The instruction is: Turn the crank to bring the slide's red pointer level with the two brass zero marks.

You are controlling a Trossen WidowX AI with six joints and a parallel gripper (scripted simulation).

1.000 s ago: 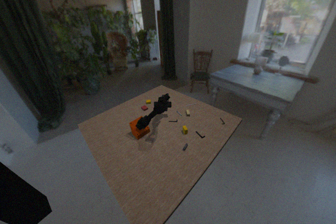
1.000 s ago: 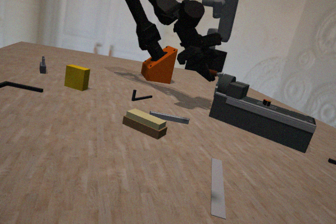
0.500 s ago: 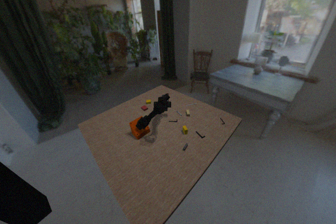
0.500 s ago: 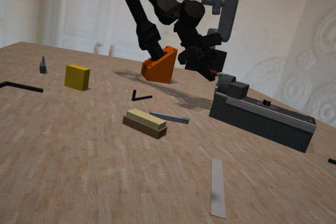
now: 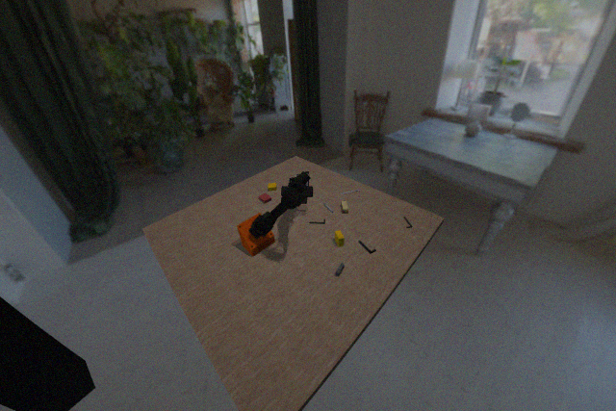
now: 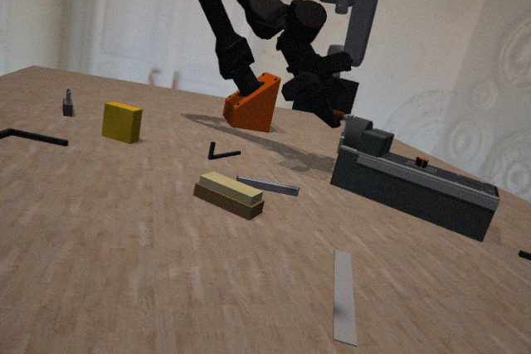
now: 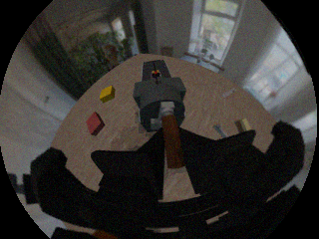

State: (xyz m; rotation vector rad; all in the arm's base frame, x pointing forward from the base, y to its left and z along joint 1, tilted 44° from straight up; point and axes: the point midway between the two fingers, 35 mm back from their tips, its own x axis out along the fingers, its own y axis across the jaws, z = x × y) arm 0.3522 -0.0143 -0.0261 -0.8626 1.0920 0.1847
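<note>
Now: the brown crank handle 20 mm behind my gripper tip, 10 mm to the right of it and 20 mm above it. Also, from my gripper tip: red pointer (130 mm ahead, 90 mm to the left, 10 mm below); red block (70 mm behind, 250 mm to the left, 90 mm below); grey bar (80 mm ahead, 170 mm to the right, 90 mm below).
</note>
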